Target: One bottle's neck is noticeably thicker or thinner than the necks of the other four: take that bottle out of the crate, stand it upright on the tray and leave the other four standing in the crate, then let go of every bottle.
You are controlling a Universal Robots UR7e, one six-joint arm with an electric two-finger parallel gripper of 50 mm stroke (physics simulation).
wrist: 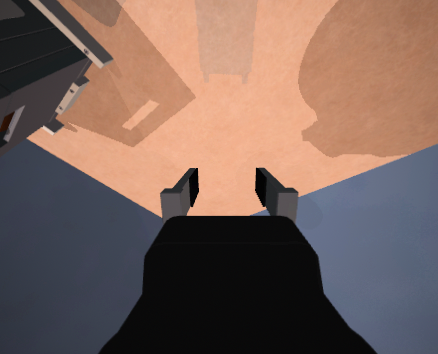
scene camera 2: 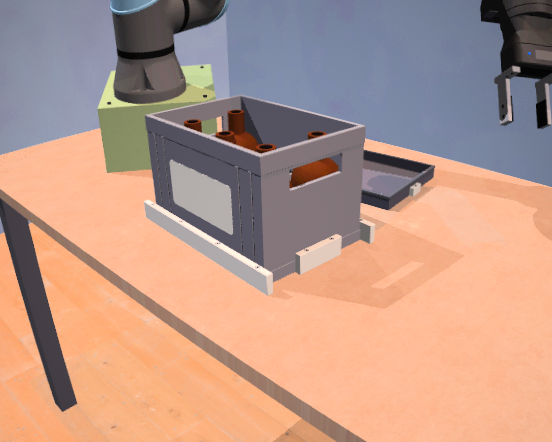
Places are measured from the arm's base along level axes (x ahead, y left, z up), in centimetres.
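Pixels of known places: gripper, fingertip midpoint: (wrist: pixel 226 179) (scene camera 2: pixel 525 125); arm's base, link origin: (scene camera 2: pixel 150 90).
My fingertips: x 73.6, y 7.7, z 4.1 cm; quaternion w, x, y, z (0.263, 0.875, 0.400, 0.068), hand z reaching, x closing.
Observation:
Ahead of a thing's pixels: the offset from my fingertips to its top centre. "spot": to the spot under its first point.
A grey crate {dx -32.7, dy -18.9, dz -1.4 cm} (scene camera 2: pixel 312 210) (wrist: pixel 37 100) stands on the table, at the centre in the scene view and cut off at the left edge in the wrist view. Several brown bottles stand in it; their necks show over the walls: one at the back {spot: dx -39.8, dy -14.7, dz -3.8 cm} (scene camera 2: pixel 236 121), one at the left (scene camera 2: pixel 193 123), one in the middle (scene camera 2: pixel 225 136), one at the front {spot: dx -23.7, dy -24.8, dz -2.5 cm} (scene camera 2: pixel 266 149) and one at the right (scene camera 2: pixel 316 135). Neck widths are hard to compare here. The dark tray {spot: dx -20.5, dy +1.9, dz -17.5 cm} (scene camera 2: pixel 392 200) lies behind the crate at the right, with no bottle visible on it. My gripper (scene camera 2: pixel 524 122) (wrist: pixel 226 179) is open and empty, high above the table, right of the crate.
Pale stop blocks (scene camera 2: pixel 207 245) (scene camera 2: pixel 318 255) (scene camera 2: pixel 367 231) are fixed round the crate's foot. A small light block {spot: dx -20.2, dy +9.4, dz -17.8 cm} (scene camera 2: pixel 415 189) sits at the tray's edge. The robot's base stands on a green pedestal (scene camera 2: pixel 127 140) behind the crate. The table's edge (scene camera 2: pixel 165 317) runs along the front.

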